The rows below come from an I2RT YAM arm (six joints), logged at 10 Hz.
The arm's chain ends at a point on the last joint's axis. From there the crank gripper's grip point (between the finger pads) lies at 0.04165 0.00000 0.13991 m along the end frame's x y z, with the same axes.
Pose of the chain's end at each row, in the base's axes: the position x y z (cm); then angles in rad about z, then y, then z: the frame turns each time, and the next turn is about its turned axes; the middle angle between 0 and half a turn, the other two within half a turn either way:
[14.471, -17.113, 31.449, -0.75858, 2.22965, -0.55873]
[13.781, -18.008, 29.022, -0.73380, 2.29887, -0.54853]
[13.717, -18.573, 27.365, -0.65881, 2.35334, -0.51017]
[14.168, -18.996, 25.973, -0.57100, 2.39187, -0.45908]
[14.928, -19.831, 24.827, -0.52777, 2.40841, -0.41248]
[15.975, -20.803, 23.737, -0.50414, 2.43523, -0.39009]
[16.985, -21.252, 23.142, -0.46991, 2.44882, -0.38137]
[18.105, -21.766, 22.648, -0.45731, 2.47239, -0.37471]
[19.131, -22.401, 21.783, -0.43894, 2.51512, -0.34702]
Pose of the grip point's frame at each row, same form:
[19.412, -24.838, 20.091, -0.75858, 2.22965, -0.55873]
[18.326, -25.031, 17.059, -0.73380, 2.29887, -0.54853]
[18.291, -24.686, 14.923, -0.65881, 2.35334, -0.51017]
[18.893, -24.225, 13.189, -0.57100, 2.39187, -0.45908]
[19.727, -24.561, 11.877, -0.52777, 2.40841, -0.41248]
[20.595, -25.161, 10.593, -0.50414, 2.43523, -0.39009]
[21.598, -25.333, 9.907, -0.46991, 2.44882, -0.38137]
[22.492, -25.624, 9.270, -0.45731, 2.47239, -0.37471]
[23.082, -25.821, 8.153, -0.43894, 2.51512, -0.34702]

